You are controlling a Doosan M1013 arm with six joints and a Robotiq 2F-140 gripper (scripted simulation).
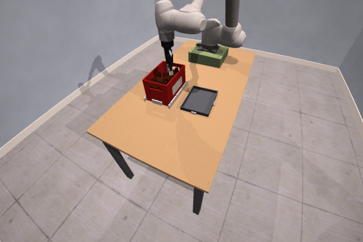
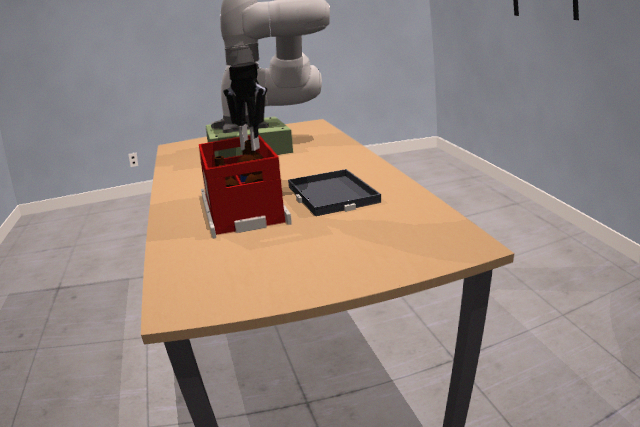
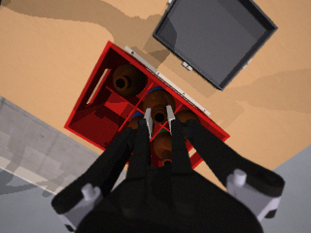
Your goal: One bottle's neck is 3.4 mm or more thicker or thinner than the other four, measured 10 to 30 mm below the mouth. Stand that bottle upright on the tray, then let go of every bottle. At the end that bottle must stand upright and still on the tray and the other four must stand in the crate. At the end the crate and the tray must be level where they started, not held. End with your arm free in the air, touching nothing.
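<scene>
Now: the red crate 120 mm below my hand and 40 mm to the right of it. The rest, counted from my hand: dark grey tray (220 mm to the left, 190 mm below, 10 mm ahead); then glass bottle (120 mm below, 90 mm to the right, 90 mm ahead).
</scene>
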